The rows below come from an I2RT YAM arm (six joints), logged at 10 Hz.
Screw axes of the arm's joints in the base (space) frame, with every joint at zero. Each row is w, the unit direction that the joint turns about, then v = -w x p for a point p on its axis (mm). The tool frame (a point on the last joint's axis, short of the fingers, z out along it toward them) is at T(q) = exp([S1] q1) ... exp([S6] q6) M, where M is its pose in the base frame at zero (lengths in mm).
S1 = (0, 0, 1, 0, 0, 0)
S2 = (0, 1, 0, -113.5, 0, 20)
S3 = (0, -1, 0, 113.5, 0, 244)
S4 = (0, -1, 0, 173.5, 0, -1)
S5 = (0, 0, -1, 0, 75, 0)
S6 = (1, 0, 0, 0, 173.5, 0)
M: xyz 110.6 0 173.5 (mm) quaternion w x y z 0.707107 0 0.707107 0
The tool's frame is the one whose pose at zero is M.
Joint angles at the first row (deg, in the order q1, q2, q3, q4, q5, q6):
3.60, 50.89, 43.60, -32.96, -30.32, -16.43
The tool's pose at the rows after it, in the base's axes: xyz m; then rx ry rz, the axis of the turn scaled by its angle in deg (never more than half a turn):
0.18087, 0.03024, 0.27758, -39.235, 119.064, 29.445
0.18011, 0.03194, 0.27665, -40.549, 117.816, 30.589
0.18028, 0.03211, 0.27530, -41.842, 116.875, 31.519
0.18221, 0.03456, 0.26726, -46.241, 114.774, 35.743
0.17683, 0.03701, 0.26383, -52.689, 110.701, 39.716
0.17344, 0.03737, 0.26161, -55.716, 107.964, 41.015
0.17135, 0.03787, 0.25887, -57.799, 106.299, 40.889
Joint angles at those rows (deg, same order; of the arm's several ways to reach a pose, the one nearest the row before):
3.43, 50.54, 42.98, -32.61, -32.95, -17.40
3.78, 50.27, 42.45, -31.82, -34.19, -17.75
3.60, 50.36, 42.10, -31.38, -35.59, -18.63
3.60, 51.58, 40.87, -30.41, -40.33, -21.33
3.69, 51.15, 40.08, -31.72, -45.87, -26.26
3.51, 50.54, 39.29, -31.91, -48.51, -28.99
3.60, 50.10, 38.50, -31.73, -49.39, -31.02

